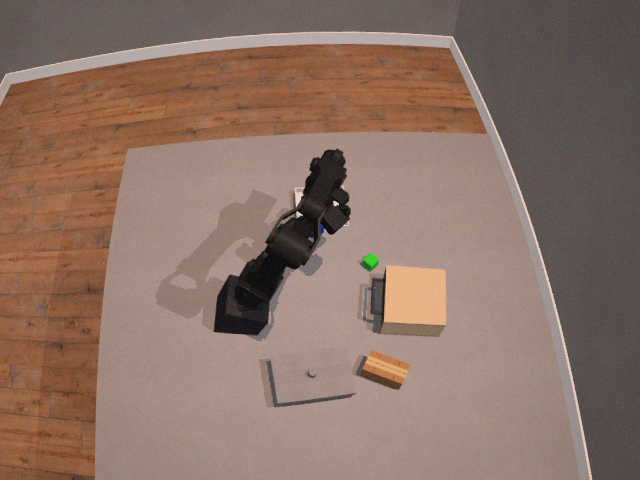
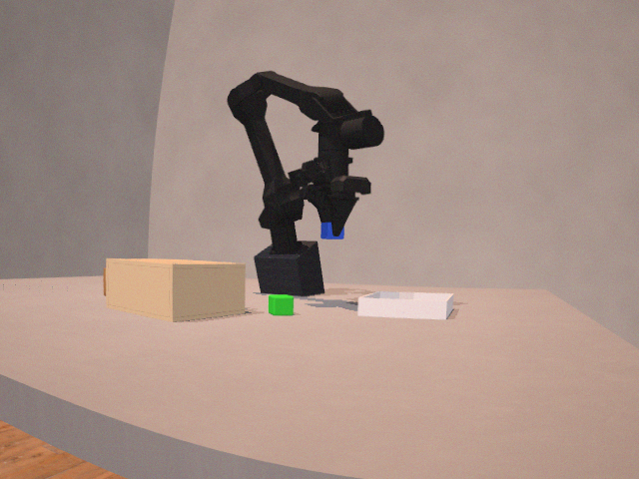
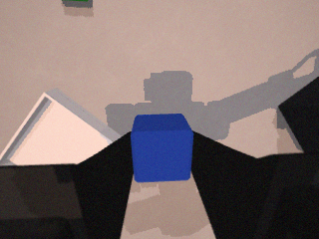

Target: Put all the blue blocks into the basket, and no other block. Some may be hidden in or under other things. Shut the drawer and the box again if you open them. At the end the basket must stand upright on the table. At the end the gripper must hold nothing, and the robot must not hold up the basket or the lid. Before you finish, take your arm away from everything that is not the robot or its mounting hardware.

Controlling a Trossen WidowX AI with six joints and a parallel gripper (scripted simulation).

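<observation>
The white basket lies 15 cm to the left of my hand, 15 cm below it and 6 cm ahead of it. Round my hand: green block 15 cm below, 14 cm ahead, 6 cm to the right; then tan drawer cabinet 22 cm to the right, 22 cm ahead, 13 cm below; then knobbed lid 35 cm to the right, 11 cm below, 10 cm behind.
</observation>
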